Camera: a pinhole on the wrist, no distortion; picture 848 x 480 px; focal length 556.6 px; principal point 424.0 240.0 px. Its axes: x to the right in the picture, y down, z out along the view. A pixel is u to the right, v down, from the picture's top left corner.
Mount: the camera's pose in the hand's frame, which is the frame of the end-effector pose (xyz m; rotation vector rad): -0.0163 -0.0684 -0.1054 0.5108 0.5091 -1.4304
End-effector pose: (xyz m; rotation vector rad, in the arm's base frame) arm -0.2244 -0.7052 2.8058 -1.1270 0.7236 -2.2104
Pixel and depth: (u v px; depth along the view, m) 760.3 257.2 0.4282
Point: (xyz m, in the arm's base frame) -0.2949 -0.3638 3.2169
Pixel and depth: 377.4 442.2 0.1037
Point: -0.2779 -0.6312 2.8920
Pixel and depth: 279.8 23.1 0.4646
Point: 0.0882 -0.4530 3.0494
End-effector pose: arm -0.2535 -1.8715 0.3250 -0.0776 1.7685 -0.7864
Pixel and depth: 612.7 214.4 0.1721
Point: -0.3249 -2.0328 0.4578
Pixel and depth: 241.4 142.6 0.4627
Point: 0.0100 -2.1774 0.4869
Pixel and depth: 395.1 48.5 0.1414
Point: -0.2733 -1.9676 0.4577
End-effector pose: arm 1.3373 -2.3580 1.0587 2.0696 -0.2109 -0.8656
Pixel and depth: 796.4 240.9 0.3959
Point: 1.2356 -2.0739 0.6336
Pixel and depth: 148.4 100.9 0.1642
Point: 1.2288 -2.3135 0.9769
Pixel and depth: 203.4 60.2 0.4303
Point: 0.9701 -2.3809 0.8469
